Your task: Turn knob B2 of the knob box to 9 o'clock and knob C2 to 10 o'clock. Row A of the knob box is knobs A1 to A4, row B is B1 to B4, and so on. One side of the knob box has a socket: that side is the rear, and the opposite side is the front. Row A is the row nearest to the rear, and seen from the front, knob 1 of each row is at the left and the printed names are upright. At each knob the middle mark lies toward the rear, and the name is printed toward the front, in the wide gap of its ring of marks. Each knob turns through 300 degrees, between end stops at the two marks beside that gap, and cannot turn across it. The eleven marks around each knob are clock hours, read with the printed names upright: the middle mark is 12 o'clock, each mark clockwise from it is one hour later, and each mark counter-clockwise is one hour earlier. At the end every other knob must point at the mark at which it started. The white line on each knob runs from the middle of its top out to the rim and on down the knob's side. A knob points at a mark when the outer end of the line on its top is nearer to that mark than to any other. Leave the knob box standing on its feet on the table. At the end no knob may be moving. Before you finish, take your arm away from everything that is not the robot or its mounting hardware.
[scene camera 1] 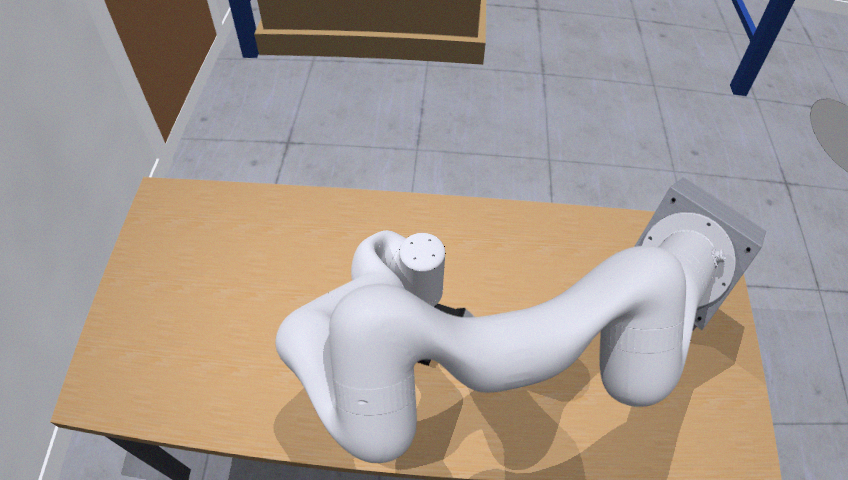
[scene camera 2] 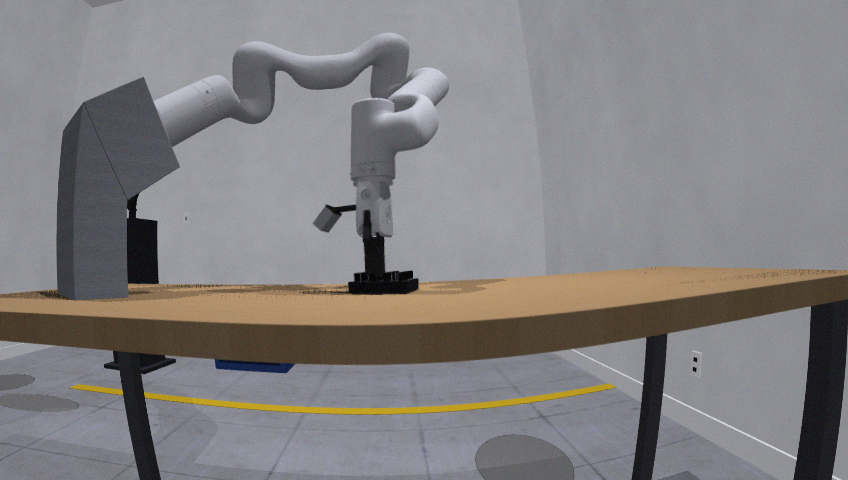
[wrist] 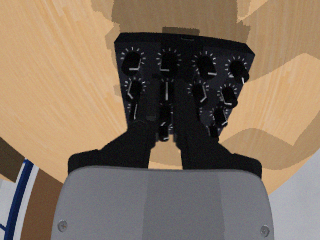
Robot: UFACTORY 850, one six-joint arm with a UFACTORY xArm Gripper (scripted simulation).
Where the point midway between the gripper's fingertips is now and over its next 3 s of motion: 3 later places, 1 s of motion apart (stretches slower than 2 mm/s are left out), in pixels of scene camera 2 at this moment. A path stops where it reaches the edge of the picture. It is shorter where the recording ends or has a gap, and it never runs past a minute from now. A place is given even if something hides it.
The gripper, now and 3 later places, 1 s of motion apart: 375, 276; 374, 256; 374, 254; 374, 250
